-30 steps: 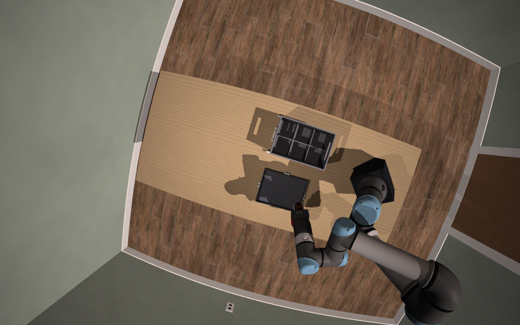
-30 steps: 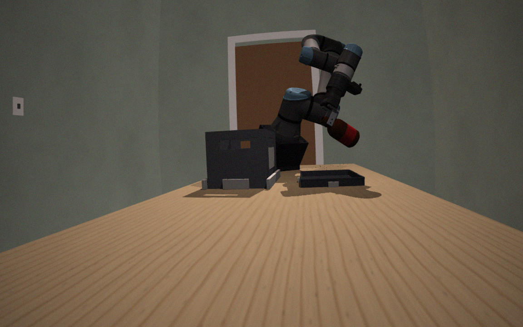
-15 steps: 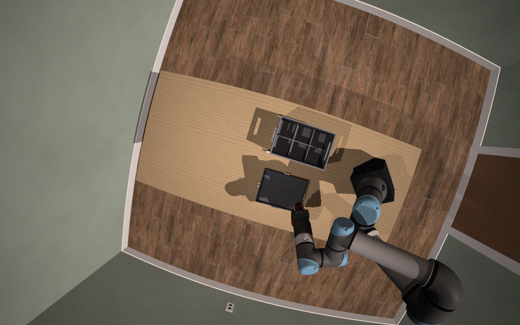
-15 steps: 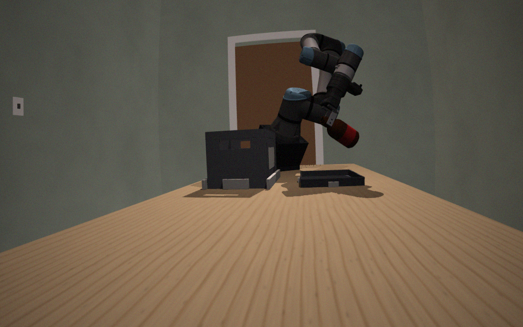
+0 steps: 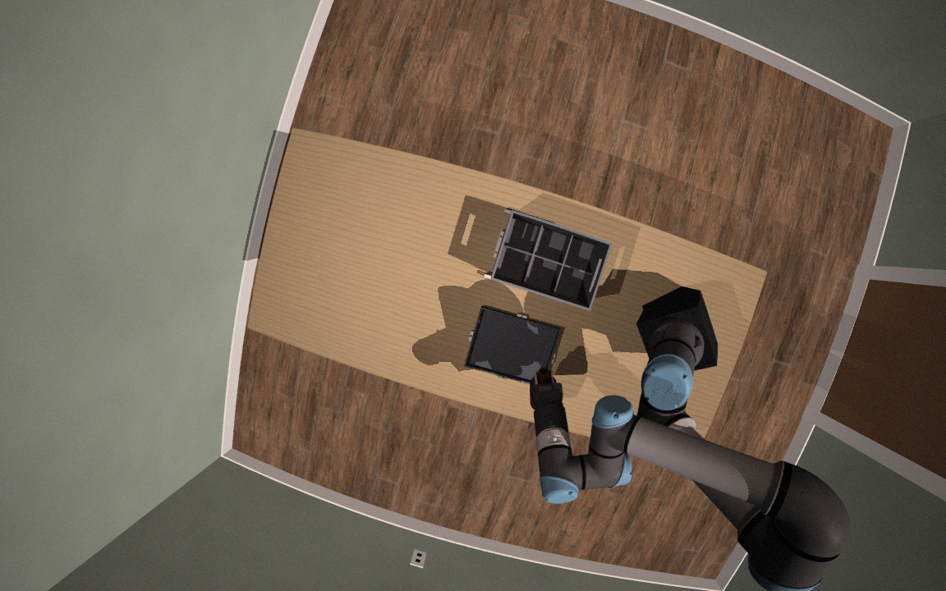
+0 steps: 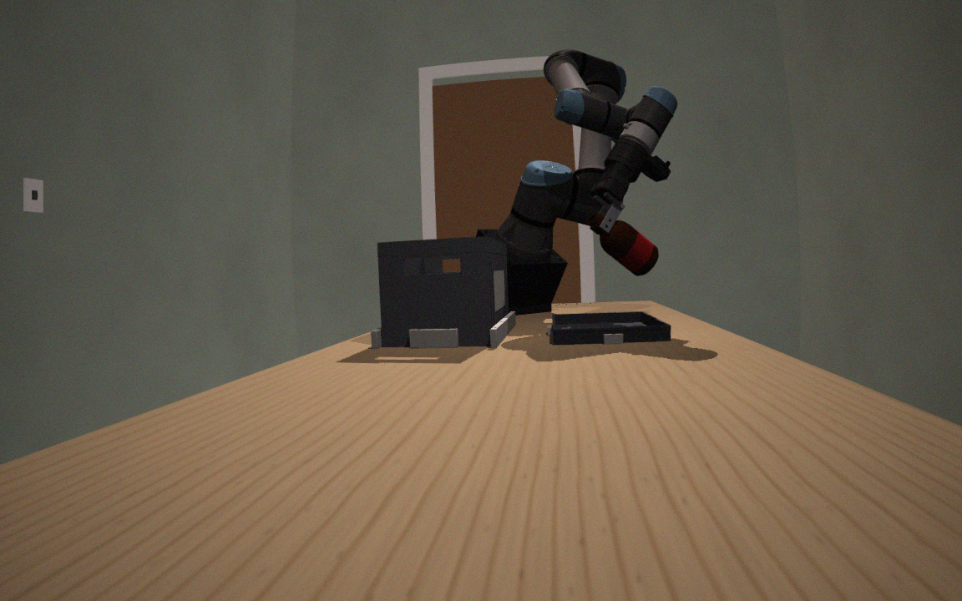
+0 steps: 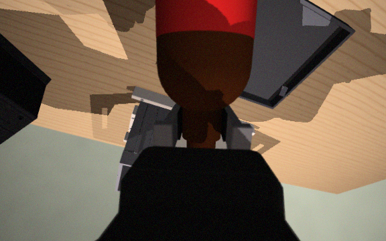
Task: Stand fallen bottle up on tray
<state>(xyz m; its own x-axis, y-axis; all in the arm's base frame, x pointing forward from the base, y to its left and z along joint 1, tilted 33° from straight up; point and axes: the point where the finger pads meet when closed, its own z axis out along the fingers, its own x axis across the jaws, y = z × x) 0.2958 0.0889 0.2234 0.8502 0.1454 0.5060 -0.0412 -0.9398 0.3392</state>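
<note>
The bottle is 1 cm behind my hand, 4 cm to the left of it and 3 cm below it. Round my hand: dark crate 5 cm ahead, 30 cm to the right, 12 cm below; dark tray 8 cm ahead, 2 cm to the right, 19 cm below.
</note>
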